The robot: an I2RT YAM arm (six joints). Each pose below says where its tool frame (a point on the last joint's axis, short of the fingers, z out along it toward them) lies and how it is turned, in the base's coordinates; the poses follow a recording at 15 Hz.
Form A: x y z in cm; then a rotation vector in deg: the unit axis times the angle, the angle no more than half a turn.
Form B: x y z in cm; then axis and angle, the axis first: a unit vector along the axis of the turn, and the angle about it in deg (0 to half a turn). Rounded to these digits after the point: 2 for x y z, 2 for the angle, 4 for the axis.
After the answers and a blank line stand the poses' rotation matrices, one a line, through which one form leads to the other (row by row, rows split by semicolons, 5 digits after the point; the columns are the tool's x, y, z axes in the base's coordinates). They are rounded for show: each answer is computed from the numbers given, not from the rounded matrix.
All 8 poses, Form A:
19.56 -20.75 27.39 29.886 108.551 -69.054
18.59 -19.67 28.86 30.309 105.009 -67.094
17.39 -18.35 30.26 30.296 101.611 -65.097
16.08 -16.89 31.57 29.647 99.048 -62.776
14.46 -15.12 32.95 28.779 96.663 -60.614
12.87 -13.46 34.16 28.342 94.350 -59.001
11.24 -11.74 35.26 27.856 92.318 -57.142
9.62 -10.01 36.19 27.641 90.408 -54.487
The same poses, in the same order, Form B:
19.56 -20.75 27.39 0.2263 0.8219 -0.5228 132.08
18.59 -19.67 28.86 0.2363 0.8188 -0.5232 128.25
17.39 -18.35 30.26 0.2435 0.8167 -0.5232 124.42
16.08 -16.89 31.57 0.2451 0.8189 -0.5190 120.96
14.46 -15.12 32.95 0.2446 0.8215 -0.5151 117.67
12.87 -13.46 34.16 0.2468 0.8216 -0.5138 114.83
11.24 -11.74 35.26 0.2485 0.8236 -0.5098 112.09
9.62 -10.01 36.19 0.2533 0.8285 -0.4993 109.12

-0.58465 0.69864 0.41242; -0.07746 0.45796 -0.88559; -0.80758 -0.54970 -0.21363
-0.52861 0.72418 0.44287; -0.09757 0.46644 -0.87916; -0.84324 -0.50795 -0.17591
-0.47244 0.74287 0.47428; -0.12034 0.47872 -0.86968; -0.87311 -0.46795 -0.13677
-0.42340 0.74903 0.50960; -0.14112 0.50111 -0.85380; -0.89489 -0.43341 -0.10646
-0.37677 0.75043 0.54305; -0.16200 0.52383 -0.83627; -0.91203 -0.40306 -0.07579
-0.33345 0.75425 0.56560; -0.17835 0.53864 -0.82344; -0.92574 -0.37545 -0.04509
-0.29105 0.75403 0.58884; -0.19073 0.55740 -0.80804; -0.93750 -0.34749 -0.01842
-0.24231 0.75043 0.61493; -0.19319 0.58381 -0.78857; -0.95077 -0.30988 0.00351

